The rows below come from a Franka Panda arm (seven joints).
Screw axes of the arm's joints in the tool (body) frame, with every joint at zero. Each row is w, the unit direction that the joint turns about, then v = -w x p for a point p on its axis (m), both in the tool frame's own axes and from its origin. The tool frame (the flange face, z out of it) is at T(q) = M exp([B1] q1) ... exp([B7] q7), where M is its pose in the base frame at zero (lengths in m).
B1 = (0, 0, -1, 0, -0.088, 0)
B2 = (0, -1, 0, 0.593, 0, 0.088)
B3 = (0, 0, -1, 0, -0.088, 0)
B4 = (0, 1, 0, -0.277, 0, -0.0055)
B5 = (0, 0, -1, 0, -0.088, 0)
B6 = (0, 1, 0, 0.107, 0, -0.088)
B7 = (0, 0, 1, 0, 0, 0)
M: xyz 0.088 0 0.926 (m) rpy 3.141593 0 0 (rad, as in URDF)
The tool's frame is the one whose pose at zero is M.
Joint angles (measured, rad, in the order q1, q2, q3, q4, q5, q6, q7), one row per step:
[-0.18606 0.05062 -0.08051 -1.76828 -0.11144 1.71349 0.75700]
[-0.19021 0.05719 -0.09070 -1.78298 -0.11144 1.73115 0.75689]
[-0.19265 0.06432 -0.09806 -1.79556 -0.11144 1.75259 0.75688]
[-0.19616 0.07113 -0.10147 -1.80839 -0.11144 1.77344 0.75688]
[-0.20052 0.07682 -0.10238 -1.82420 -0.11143 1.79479 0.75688]
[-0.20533 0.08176 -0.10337 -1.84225 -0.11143 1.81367 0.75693]
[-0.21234 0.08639 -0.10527 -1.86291 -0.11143 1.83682 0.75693]
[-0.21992 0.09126 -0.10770 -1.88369 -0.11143 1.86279 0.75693]
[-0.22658 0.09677 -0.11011 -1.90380 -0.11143 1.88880 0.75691]
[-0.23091 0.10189 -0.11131 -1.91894 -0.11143 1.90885 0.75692]
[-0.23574 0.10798 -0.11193 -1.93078 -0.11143 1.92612 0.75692]
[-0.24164 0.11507 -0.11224 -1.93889 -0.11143 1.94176 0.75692]
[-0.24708 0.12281 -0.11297 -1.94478 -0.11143 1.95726 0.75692]
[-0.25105 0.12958 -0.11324 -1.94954 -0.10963 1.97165 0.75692]
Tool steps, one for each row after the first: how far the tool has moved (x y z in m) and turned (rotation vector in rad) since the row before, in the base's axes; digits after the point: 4 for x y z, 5 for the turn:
[-0.0010 -0.0078 -0.0092 0.00042 0.00369 -0.01230]
[0.0003 -0.0055 -0.0083 -0.00091 -0.00146 -0.00743]
[0.0004 -0.0039 -0.0083 -0.00054 -0.00101 -0.00464]
[0.0000 -0.0028 -0.0090 0.00018 0.00022 -0.00298]
[-0.0011 -0.0029 -0.0098 0.00137 0.00397 -0.00386]
[-0.0019 -0.0044 -0.0105 0.00096 0.00207 -0.00648]
[-0.0020 -0.0050 -0.0104 0.00029 -0.00029 -0.00728]
[-0.0019 -0.0044 -0.0104 0.00025 -0.00036 -0.00634]
[-0.0012 -0.0026 -0.0083 0.00035 0.00021 -0.00346]
[-0.0009 -0.0027 -0.0076 0.00035 0.00066 -0.00366]
[-0.0006 -0.0033 -0.0065 -0.00015 -0.00034 -0.00457]
[-0.0001 -0.0034 -0.0059 -0.00076 -0.00165 -0.00452]
[0.0003 -0.0023 -0.0049 0.00046 -0.00318 -0.00358]

